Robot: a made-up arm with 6 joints. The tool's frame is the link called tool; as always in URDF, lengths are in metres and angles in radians. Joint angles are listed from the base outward.
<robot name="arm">
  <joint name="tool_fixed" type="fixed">
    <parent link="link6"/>
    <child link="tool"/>
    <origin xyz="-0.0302 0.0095 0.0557" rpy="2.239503 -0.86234 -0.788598"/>
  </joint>
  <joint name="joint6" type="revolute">
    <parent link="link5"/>
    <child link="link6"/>
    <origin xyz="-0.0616 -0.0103 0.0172" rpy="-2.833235 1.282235 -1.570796"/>
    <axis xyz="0 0 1"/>
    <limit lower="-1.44" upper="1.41"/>
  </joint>
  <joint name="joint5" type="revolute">
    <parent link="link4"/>
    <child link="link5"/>
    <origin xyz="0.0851 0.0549 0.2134" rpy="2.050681 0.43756 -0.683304"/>
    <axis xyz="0 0 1"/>
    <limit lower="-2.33" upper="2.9"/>
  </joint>
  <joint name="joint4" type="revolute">
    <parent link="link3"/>
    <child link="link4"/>
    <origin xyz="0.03 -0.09 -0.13" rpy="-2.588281 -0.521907 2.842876"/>
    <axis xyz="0 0 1"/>
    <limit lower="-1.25" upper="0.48"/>
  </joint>
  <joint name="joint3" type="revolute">
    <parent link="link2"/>
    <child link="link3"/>
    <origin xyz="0.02 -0.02 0.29" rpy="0 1.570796 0"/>
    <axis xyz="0 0 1"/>
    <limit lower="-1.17" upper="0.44"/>
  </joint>
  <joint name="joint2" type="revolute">
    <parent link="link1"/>
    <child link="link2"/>
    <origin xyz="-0.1 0.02 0.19" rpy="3.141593 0 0"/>
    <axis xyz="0 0 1"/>
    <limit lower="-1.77" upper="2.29"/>
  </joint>
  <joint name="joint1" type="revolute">
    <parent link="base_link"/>
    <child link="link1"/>
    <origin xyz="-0.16 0.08 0.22" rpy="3.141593 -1.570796 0"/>
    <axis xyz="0 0 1"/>
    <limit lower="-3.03" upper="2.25"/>
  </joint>
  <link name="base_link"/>
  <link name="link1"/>
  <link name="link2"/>
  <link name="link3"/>
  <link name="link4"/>
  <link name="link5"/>
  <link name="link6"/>
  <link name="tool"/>
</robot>
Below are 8 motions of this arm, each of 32 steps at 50 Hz.
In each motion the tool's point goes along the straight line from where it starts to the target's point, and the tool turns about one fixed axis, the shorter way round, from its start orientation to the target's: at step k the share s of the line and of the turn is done. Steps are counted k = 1, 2, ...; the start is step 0. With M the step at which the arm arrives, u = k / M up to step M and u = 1 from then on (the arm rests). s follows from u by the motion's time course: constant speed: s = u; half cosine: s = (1 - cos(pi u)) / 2; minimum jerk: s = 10 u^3 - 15 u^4 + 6 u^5.
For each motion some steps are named. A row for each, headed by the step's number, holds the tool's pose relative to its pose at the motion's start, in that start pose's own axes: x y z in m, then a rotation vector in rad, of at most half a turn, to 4 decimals.
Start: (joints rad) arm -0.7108 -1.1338 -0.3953 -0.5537 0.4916 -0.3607
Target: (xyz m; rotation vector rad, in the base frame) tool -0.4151 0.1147 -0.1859 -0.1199 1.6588 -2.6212
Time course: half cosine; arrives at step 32
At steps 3, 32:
3: -0.0011 0.0009 -0.0010 0.0035 0.0082 -0.0082
32: -0.0488 0.0398 -0.0460 0.1635 0.3821 -0.3818

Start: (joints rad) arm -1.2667 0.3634 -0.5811 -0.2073 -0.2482 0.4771
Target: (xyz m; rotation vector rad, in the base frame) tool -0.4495 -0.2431 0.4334 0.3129 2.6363 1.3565
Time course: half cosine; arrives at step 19
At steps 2, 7, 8, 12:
2: -0.0018 0.0035 0.0000 0.0033 0.0060 0.0087
7: -0.0202 0.0384 -0.0003 0.0361 0.0662 0.0964
8: -0.0254 0.0484 -0.0003 0.0456 0.0835 0.1216
12: -0.0473 0.0899 -0.0006 0.0846 0.1551 0.2258

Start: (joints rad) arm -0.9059 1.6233 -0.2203 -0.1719 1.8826 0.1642
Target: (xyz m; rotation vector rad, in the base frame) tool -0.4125 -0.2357 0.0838 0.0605 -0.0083 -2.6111
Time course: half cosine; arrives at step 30
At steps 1, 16, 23, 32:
1: -0.0002 -0.0006 -0.0007 -0.0026 0.0010 -0.0015
16: -0.0321 -0.1295 -0.1397 -0.5280 0.2104 -0.3037
23: -0.0507 -0.2044 -0.2205 -0.8332 0.3320 -0.4793
32: -0.0581 -0.2345 -0.2529 -0.9560 0.3810 -0.5499

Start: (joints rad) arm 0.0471 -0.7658 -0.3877 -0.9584 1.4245 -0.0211
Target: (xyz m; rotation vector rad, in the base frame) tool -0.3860 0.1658 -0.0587 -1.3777 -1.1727 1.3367
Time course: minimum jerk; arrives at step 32
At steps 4, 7, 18, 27, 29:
4: -0.0009 0.0002 0.0002 0.0207 0.0187 0.0058
7: -0.0043 0.0007 0.0009 0.0944 0.0853 0.0265
18: -0.0359 0.0062 0.0077 0.7933 0.7165 0.2223
27: -0.0565 0.0097 0.0121 1.2495 1.1285 0.3501
29: -0.0578 0.0100 0.0124 1.2786 1.1549 0.3583

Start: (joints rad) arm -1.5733 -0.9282 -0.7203 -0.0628 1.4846 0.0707
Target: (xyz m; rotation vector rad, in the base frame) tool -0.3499 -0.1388 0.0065 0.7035 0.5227 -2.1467
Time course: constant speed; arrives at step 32
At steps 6, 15, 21, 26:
6: -0.0025 -0.0082 -0.0077 -0.1076 -0.0365 0.0794
15: -0.0064 -0.0204 -0.0192 -0.2691 -0.0912 0.1984
21: -0.0089 -0.0285 -0.0269 -0.3767 -0.1277 0.2777
26: -0.0110 -0.0353 -0.0333 -0.4664 -0.1581 0.3439

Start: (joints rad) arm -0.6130 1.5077 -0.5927 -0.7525 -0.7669 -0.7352
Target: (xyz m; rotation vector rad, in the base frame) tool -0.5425 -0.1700 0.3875 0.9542 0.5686 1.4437
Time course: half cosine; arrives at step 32
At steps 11, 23, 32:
11: 0.0014 0.0010 -0.0045 -0.1176 -0.1253 0.0744
23: 0.0045 0.0030 -0.0140 -0.3636 -0.3874 0.2302
32: 0.0054 0.0036 -0.0171 -0.4449 -0.4741 0.2817

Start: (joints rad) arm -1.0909 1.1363 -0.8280 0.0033 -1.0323 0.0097
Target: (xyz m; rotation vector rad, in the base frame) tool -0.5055 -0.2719 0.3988 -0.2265 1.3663 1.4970
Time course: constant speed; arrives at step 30
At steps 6, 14, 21, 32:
6: -0.0092 -0.0118 -0.0036 -0.1589 -0.0122 0.1484
14: -0.0214 -0.0275 -0.0084 -0.3709 -0.0285 0.3463
21: -0.0321 -0.0412 -0.0125 -0.5563 -0.0428 0.5195
32: -0.0458 -0.0588 -0.0179 -0.7947 -0.0611 0.7422

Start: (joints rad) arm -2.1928 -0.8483 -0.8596 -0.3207 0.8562 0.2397
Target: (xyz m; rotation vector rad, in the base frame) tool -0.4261 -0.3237 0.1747 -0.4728 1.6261 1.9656
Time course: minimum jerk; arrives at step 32
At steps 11, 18, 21, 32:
11: 0.0078 0.0011 -0.0139 0.1404 -0.0644 -0.0633
18: 0.0212 0.0029 -0.0378 0.3836 -0.1758 -0.1729
21: 0.0267 0.0036 -0.0476 0.4822 -0.2210 -0.2173
32: 0.0345 0.0047 -0.0614 0.6227 -0.2854 -0.2806

